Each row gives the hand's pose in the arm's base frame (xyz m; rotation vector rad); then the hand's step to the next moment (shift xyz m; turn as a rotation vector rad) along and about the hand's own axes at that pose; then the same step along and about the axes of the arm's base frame.
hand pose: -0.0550 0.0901 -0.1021 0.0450 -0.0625 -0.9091
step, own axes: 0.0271 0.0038 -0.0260 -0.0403 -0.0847 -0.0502
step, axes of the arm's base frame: 0.0215 -0.0187 -0.0247 -0.0877 -0.0195 -0.0570
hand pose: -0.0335 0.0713 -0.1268 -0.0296 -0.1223 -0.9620
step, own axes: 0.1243 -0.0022 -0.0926 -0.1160 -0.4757 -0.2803
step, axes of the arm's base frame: 0.0769 -0.1101 -0.0774 -0.4301 -0.1997 -0.3057
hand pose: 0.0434 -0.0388 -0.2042 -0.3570 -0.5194 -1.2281
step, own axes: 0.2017 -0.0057 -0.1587 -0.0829 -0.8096 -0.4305
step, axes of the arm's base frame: 0.0727 -0.2454 -0.0198 -0.7126 -0.4064 -0.4180
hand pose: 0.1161 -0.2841 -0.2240 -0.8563 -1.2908 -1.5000
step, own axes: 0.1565 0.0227 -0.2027 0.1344 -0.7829 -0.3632
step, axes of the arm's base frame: -0.0124 -0.2310 0.1121 -0.7588 -0.3863 -0.1945
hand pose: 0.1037 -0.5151 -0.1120 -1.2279 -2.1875 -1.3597
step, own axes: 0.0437 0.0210 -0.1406 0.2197 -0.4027 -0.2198
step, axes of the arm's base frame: -0.0355 -0.0914 0.1118 -0.4861 -0.1495 0.0102
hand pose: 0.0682 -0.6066 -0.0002 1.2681 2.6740 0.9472
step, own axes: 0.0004 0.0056 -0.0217 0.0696 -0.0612 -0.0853
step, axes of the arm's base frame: -0.0024 -0.0081 0.0208 -0.1124 -0.0234 0.0517
